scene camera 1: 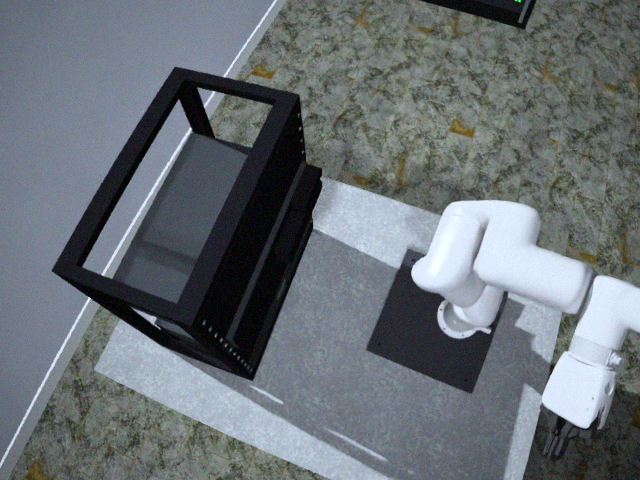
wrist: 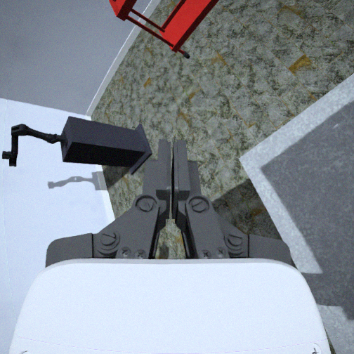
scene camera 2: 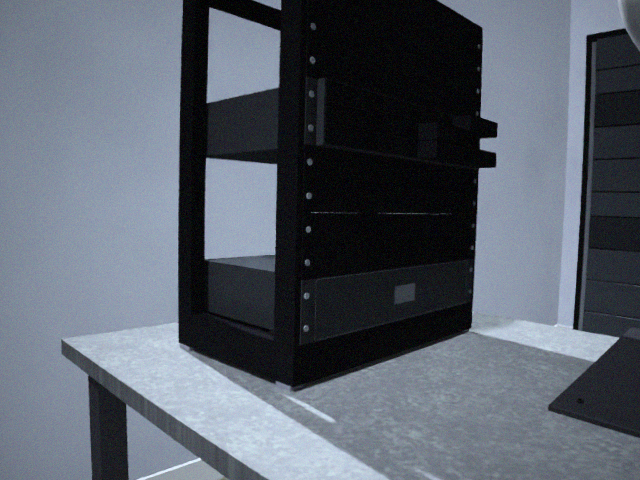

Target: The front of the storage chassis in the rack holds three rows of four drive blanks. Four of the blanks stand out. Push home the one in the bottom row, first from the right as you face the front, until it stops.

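Frame: origin at the arm's base, x ahead, y left, z up, level; centimetres.
Seen in the pictures: gripper, between the fingertips: [scene camera 1: 551, 457].
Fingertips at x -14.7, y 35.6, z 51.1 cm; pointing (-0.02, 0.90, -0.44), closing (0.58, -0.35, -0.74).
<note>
Pixels of each thing's top centre, then the offset from my fingertips to it. "spot": a spot on its surface instead. Level surfaces: height alone.
- lower blank, centre of its top: [scene camera 2: 454, 151] dx +65.1, dy -39.1, dz -19.1 cm
- upper blank, centre of its top: [scene camera 2: 455, 121] [scene camera 1: 289, 180] dx +65.1, dy -39.1, dz -13.4 cm
- dark raised block shape, a spot on its surface: [scene camera 2: 427, 139] spot: dx +60.1, dy -23.0, dz -18.9 cm
- table, height of its surface: dz -55.1 cm
The black rack [scene camera 1: 124, 173] [scene camera 2: 290, 206] stands on the table, with the storage chassis [scene camera 2: 242, 124] in its upper part. The chassis front is very dark, and most blank outlines are lost. At its right end in scene camera 2, two blanks stand out, one above the other. The lower blank [scene camera 2: 487, 158] appears to be the bottom-row, first-from-right one; the upper blank [scene camera 2: 488, 128] is above it. A dark raised block shape [scene camera 2: 427, 139] shows further left. My gripper [scene camera 1: 552, 453] [wrist: 170, 156] is shut and empty, beyond the table edge, far from the rack.
The table [scene camera 1: 170, 379] [scene camera 2: 155, 382] carries the arm's black base plate [scene camera 1: 413, 330] [scene camera 2: 604, 397]. A lower grey unit [scene camera 2: 356, 299] sits in the rack. The wrist view shows a dark box with a crank-like arm [wrist: 102, 142] and a red frame [wrist: 187, 22].
</note>
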